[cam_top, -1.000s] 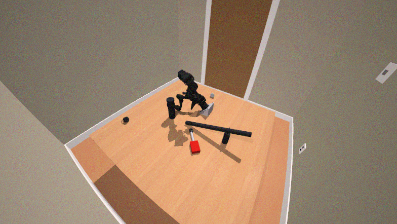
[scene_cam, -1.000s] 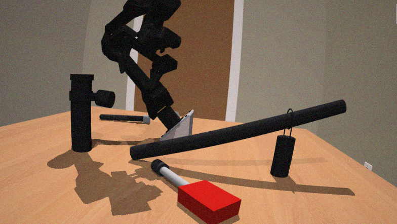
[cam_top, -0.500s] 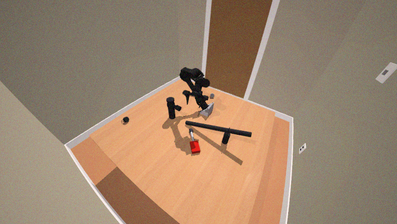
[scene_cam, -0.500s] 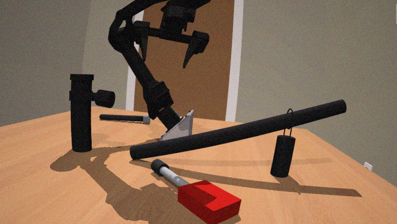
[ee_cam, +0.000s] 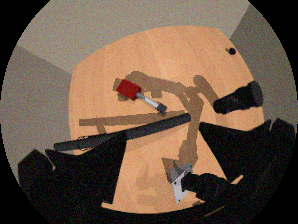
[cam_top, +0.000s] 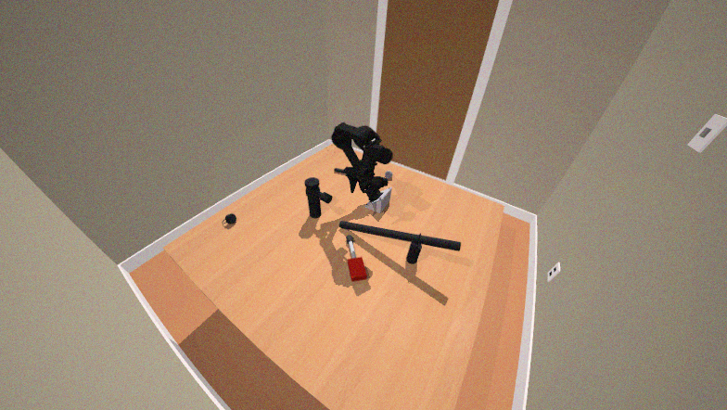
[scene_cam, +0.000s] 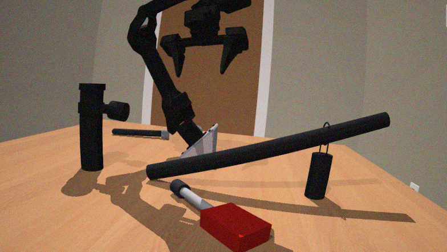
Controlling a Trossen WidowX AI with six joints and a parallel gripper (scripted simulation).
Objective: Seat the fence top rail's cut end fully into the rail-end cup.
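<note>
Right now the red-headed mallet is 22 cm below my gripper tip, 11 cm ahead of it and 5 cm to the left of it. The rest, counted from my gripper tip: short black line post: 27 cm to the left, 13 cm below, 1 cm behind.
</note>
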